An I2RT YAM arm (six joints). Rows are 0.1 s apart.
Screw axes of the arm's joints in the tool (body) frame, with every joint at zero. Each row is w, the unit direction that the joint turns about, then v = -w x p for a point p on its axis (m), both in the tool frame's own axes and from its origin. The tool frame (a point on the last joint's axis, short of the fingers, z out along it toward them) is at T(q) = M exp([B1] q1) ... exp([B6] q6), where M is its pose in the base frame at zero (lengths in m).
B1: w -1 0 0 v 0 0.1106 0
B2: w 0 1 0 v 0.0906 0 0.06
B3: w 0 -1 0 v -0.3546 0 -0.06
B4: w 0 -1 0 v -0.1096 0 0
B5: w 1 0 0 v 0 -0.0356 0
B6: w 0 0 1 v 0 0 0
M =
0 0 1 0.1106
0 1 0 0
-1 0 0 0.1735
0 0 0 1
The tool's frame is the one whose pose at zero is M.
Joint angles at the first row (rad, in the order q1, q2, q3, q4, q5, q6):
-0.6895, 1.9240, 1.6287, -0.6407, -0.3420, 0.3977
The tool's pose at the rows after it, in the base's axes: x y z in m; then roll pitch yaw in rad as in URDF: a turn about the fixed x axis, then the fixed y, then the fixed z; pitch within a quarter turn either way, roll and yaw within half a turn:
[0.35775, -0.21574, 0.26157, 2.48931, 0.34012, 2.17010]
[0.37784, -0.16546, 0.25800, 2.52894, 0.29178, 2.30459]
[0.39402, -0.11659, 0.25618, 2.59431, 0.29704, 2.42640]
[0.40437, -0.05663, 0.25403, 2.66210, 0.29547, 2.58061]
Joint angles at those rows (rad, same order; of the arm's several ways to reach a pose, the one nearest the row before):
-0.5819, 1.9141, 1.6287, -0.7197, -0.4789, 0.4152
-0.4511, 1.9140, 1.6283, -0.7788, -0.4602, 0.4141
-0.3210, 1.9140, 1.6287, -0.8001, -0.3946, 0.4091
-0.1677, 1.9140, 1.6287, -0.8303, -0.3332, 0.3985

